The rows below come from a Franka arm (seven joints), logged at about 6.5 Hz.
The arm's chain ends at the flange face. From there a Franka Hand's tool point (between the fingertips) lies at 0.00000 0.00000 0.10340 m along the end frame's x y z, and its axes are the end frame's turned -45 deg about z.
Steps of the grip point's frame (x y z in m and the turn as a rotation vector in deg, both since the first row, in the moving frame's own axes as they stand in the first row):
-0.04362 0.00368 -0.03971 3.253 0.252 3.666
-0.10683 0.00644 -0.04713 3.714 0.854 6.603
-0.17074 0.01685 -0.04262 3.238 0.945 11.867
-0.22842 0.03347 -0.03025 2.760 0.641 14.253
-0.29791 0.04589 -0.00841 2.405 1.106 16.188
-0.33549 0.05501 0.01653 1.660 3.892 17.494
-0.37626 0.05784 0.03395 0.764 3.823 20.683
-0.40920 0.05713 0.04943 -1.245 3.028 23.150
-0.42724 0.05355 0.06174 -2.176 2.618 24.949
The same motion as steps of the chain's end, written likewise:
-0.02456 0.03804 -0.03954 2.478 -2.122 3.666
-0.06768 0.08612 -0.04690 3.230 -2.022 6.603
-0.10646 0.13824 -0.04244 2.958 -1.621 11.867
-0.13571 0.18981 -0.03012 2.405 -1.498 14.253
-0.17720 0.24776 -0.00830 2.483 -0.919 16.188
-0.20220 0.28266 0.01681 3.926 1.578 17.494
-0.23002 0.31198 0.03419 3.243 2.163 20.683
-0.25471 0.33087 0.04960 1.261 3.021 23.150
-0.27028 0.33921 0.06192 0.313 3.390 24.949

